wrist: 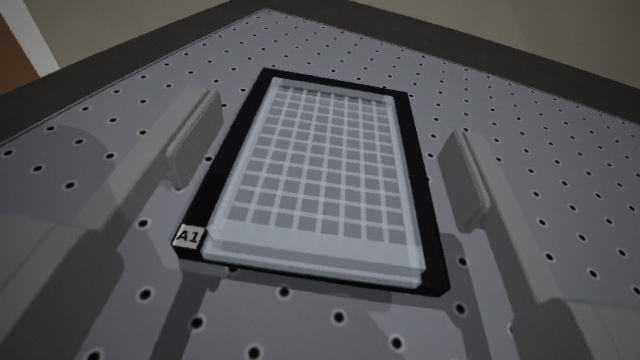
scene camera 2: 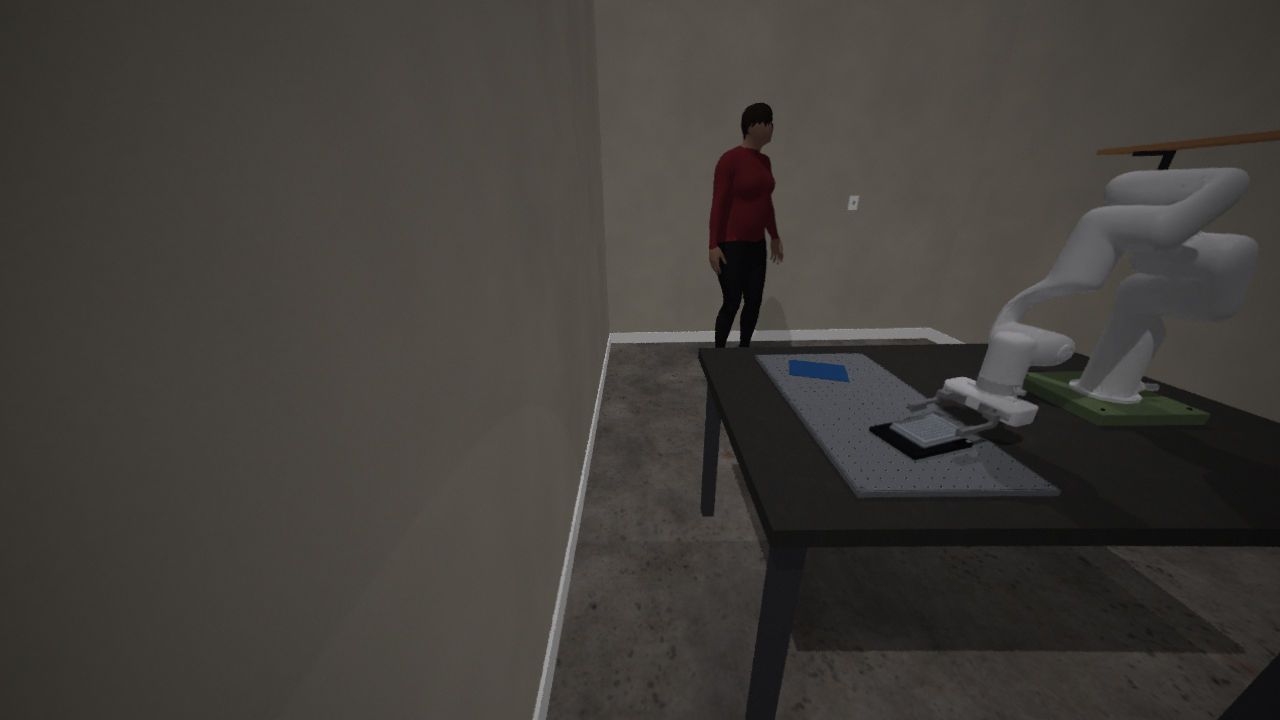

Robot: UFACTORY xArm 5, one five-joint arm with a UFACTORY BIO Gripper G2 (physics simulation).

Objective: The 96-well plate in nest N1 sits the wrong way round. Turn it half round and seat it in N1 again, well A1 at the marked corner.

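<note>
The clear 96-well plate lies flat on the black nest, its edges running along the nest's. The nest's white A1 label is at its near left corner in the wrist view. No lettering shows on the plate, so I cannot tell which of its corners is well A1. My gripper is open and empty. Its two finger pads stand on either side of the plate's long sides, with a gap on each side, clear of plate and nest.
The nest is on a grey perforated board on the dark table. A blue rectangle lies at the board's far end. The arm's green base plate stands to the right. A person in red stands beyond the table.
</note>
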